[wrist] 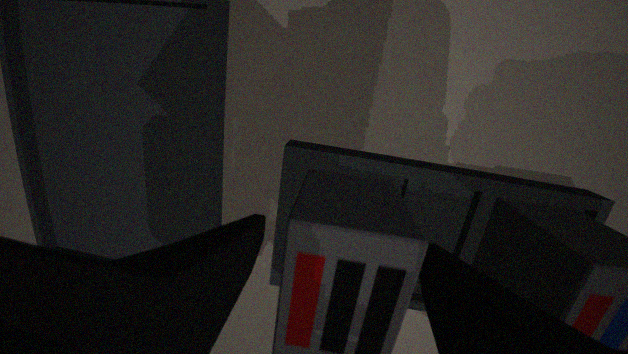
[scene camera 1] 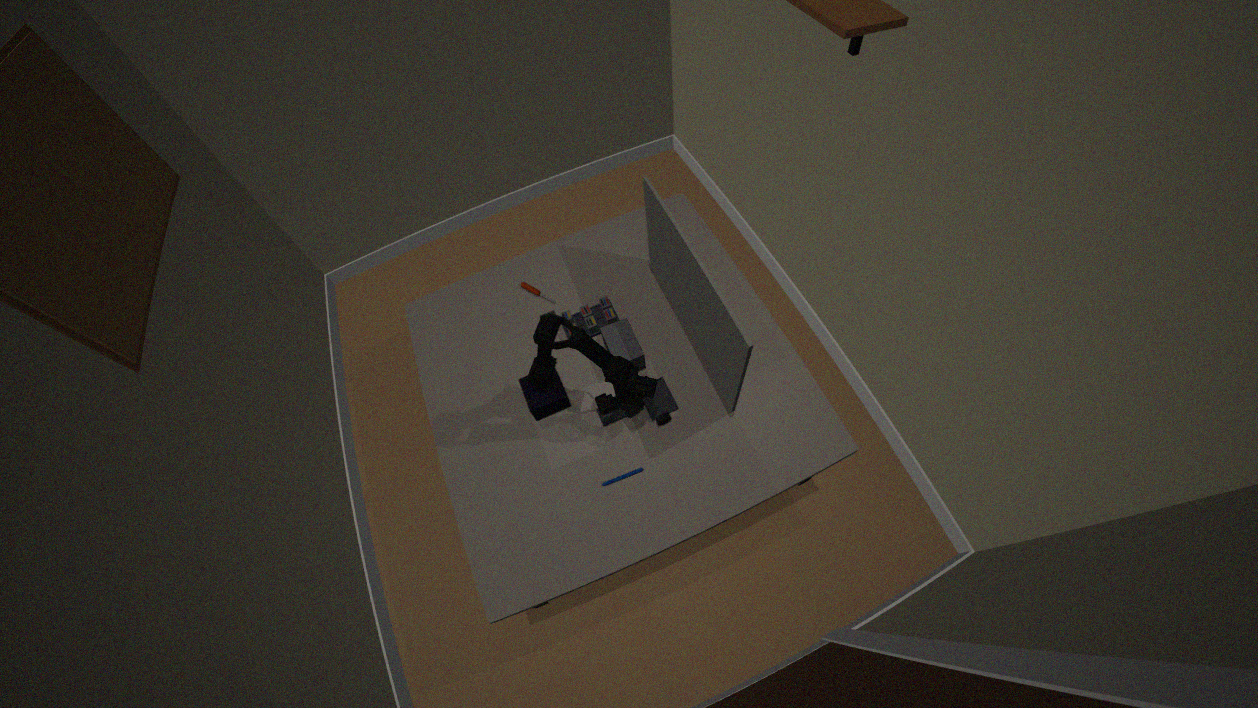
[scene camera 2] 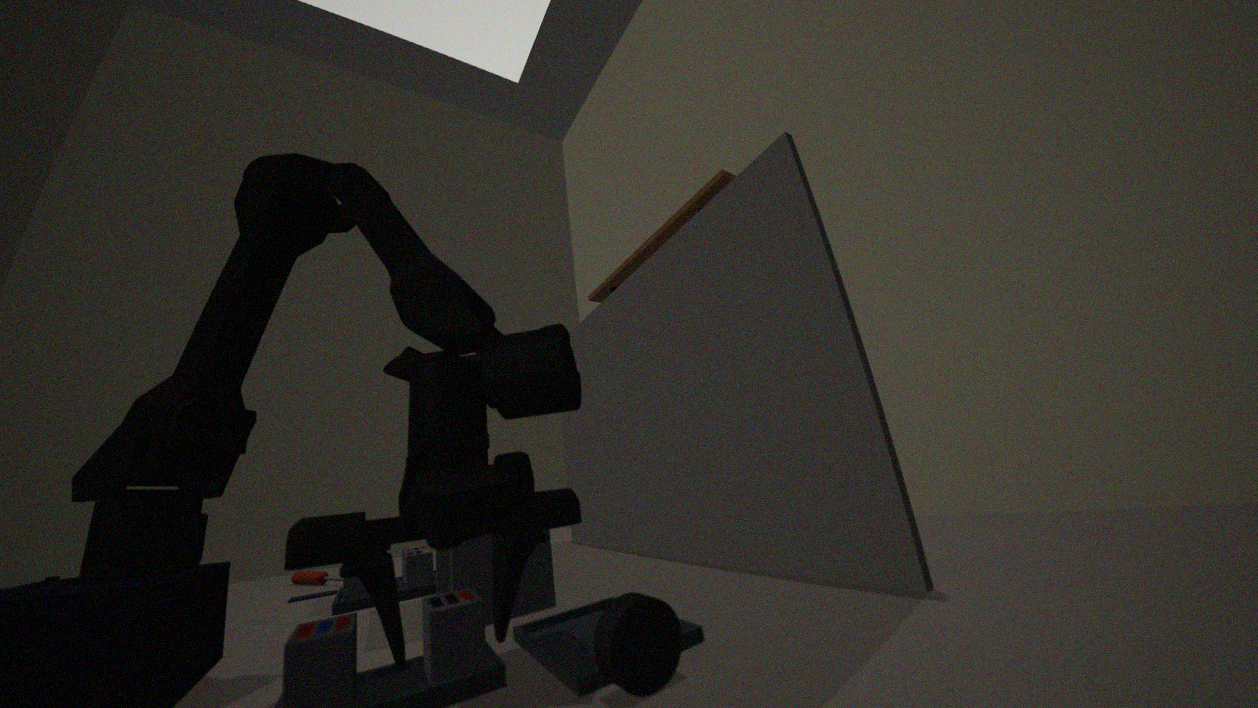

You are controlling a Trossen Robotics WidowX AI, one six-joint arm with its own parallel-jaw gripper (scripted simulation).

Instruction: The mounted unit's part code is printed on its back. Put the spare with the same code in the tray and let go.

Labels:
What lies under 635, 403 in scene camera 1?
My gripper.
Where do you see a rack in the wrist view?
452, 205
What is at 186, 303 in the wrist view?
My gripper.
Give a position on a grey tray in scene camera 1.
663, 402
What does my gripper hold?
Nothing.

